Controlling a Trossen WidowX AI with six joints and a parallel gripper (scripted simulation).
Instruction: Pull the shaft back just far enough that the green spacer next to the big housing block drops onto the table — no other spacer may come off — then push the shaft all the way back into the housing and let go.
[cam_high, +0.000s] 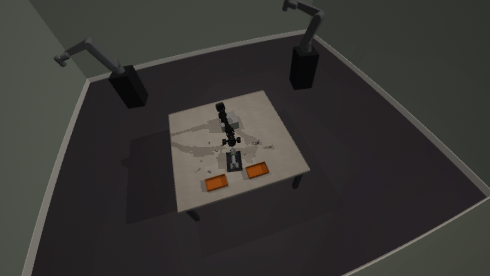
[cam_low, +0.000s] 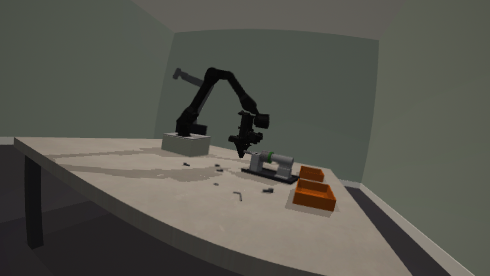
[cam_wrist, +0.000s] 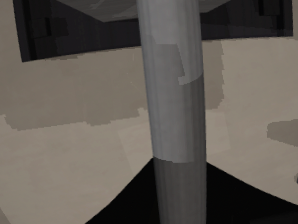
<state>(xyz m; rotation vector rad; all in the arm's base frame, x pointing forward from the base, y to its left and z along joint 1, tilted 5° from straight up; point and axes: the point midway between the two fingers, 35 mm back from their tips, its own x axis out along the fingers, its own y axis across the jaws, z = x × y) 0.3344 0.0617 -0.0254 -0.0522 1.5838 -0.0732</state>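
My gripper tip is 70 mm short of the grey shaft and 30 mm below it. Round my gripper tip: green spacer (150 mm ahead, 30 mm above).
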